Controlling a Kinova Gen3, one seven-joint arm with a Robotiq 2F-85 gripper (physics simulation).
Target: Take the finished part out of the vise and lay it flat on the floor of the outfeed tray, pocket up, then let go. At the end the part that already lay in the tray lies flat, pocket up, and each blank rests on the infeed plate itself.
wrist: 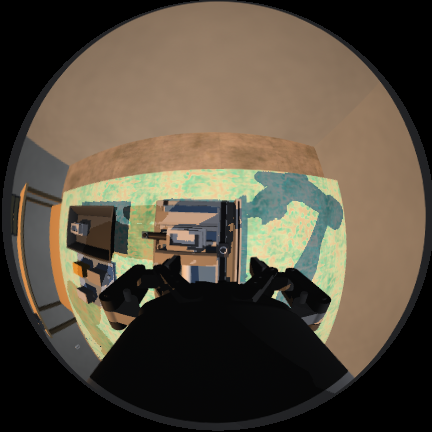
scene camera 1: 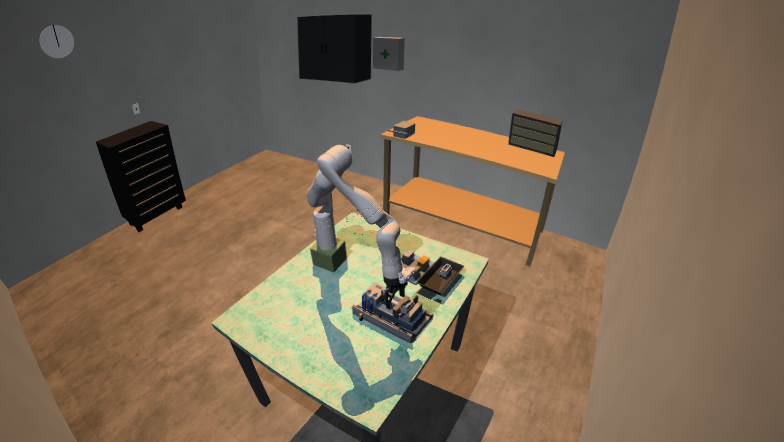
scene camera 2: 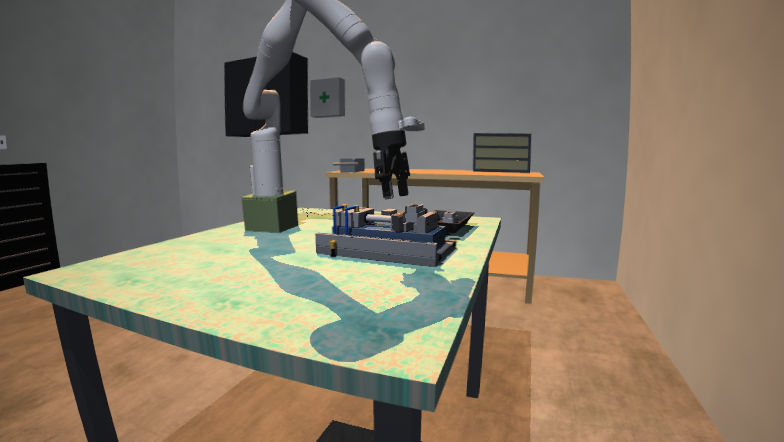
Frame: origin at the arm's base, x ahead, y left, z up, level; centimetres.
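Seen in the pictures: gripper, fingertip midpoint: (wrist: pixel 214 263) (scene camera 1: pixel 396 302) (scene camera 2: pixel 396 197); arm's base, link origin: (scene camera 1: pixel 327 244) (scene camera 2: pixel 269 193).
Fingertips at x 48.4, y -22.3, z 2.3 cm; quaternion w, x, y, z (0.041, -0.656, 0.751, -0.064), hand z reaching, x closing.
Note:
Pixels of each thing's middle, then the offset from my fingertips to it. "*": a spot on its surface instead.
- finished part, body centre: (wrist: pixel 185 239) (scene camera 2: pixel 414 212) (scene camera 1: pixel 407 305) dy +4.0, dx +3.3, dz -4.0 cm
- vise, body centre: (wrist: pixel 191 272) (scene camera 2: pixel 387 230) (scene camera 1: pixel 392 307) dy +4.7, dx -3.4, dz -8.8 cm
- infeed plate, surface spot: (wrist: pixel 111 270) * dy +28.4, dx -4.5, dz -13.0 cm
- low grey-walled base, surface spot: (scene camera 2: pixel 378 248) * dy -5.0, dx -2.9, dz -10.9 cm
- dark handle, surface spot: (wrist: pixel 152 235) * dy +9.6, dx +4.3, dz -4.2 cm
The finished part (scene camera 2: pixel 415 209) (wrist: pixel 185 236) sits between the jaws of the vise (scene camera 2: pixel 384 232), its pocket facing up in the wrist view. My gripper (scene camera 2: pixel 395 194) (wrist: pixel 214 263) is open and empty, pointing down above the vise, its fingertips higher than the part and a little to its left in scene camera 2. The outfeed tray (wrist: pixel 97 250) is dark; another part (scene camera 1: pixel 445 269) (scene camera 2: pixel 450 216) (wrist: pixel 78 229) lies in it, with its opening seemingly up. Beside the tray, blocks, one grey (scene camera 1: pixel 408 255) and one orange (scene camera 1: pixel 423 259) (wrist: pixel 79 269), are at the infeed plate (wrist: pixel 111 270); their exact contact is too small to tell.
The vise stands in a low grey-walled base (scene camera 2: pixel 378 248) with blue hoses (scene camera 2: pixel 345 219) at its left end. A dark handle (wrist: pixel 152 235) sticks out toward the tray. The arm's green pedestal (scene camera 1: pixel 328 256) (scene camera 2: pixel 270 213) stands at the back left. A wooden bench (scene camera 1: pixel 472 143) is behind the table.

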